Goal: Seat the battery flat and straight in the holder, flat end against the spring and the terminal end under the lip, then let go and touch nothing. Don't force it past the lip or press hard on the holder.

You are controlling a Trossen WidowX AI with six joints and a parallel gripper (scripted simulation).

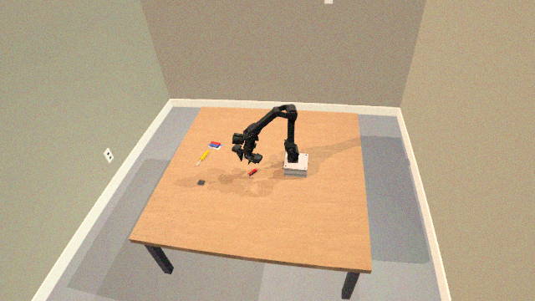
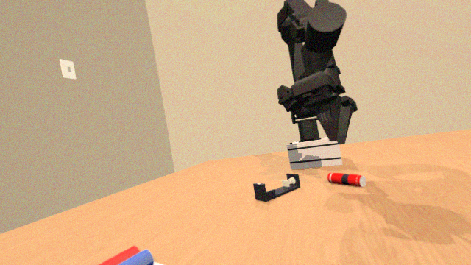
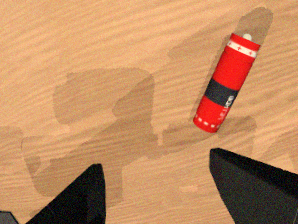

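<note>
Now: gripper tip 40 mm past the battery and 80 mm above it. The rest, counted from my gripper tip: yellow screwdriver 330 mm ahead, 90 mm to the right, 80 mm below.
</note>
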